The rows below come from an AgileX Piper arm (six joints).
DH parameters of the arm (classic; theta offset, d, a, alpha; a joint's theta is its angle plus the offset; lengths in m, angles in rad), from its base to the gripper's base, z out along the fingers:
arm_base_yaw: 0 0.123 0 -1.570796
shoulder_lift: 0.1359 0 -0.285 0
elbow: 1.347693 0 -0.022 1.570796
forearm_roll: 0 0.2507 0 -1.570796
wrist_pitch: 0 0 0 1.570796
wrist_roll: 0 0.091 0 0
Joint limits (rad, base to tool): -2.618..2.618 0..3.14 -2.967..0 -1.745..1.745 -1.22..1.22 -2.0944..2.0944
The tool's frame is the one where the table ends.
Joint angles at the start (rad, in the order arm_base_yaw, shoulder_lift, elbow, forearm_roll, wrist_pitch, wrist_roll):
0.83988, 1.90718, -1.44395, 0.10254, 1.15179, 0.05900
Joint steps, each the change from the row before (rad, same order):
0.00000, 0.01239, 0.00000, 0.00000, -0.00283, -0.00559
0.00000, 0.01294, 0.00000, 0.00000, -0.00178, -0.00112
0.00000, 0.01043, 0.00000, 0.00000, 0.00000, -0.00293
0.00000, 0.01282, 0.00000, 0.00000, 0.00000, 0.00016
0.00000, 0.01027, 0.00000, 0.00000, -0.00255, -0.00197
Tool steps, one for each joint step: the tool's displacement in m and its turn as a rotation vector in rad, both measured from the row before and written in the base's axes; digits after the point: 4 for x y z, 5 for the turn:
0.0009, 0.0010, -0.0046, -0.00696, 0.00580, 0.00529
0.0008, 0.0009, -0.0049, -0.00831, 0.00731, 0.00095
0.0006, 0.0006, -0.0039, -0.00760, 0.00674, 0.00292
0.0006, 0.0007, -0.0049, -0.00956, 0.00857, -0.00016
0.0007, 0.0007, -0.0039, -0.00569, 0.00496, 0.00172

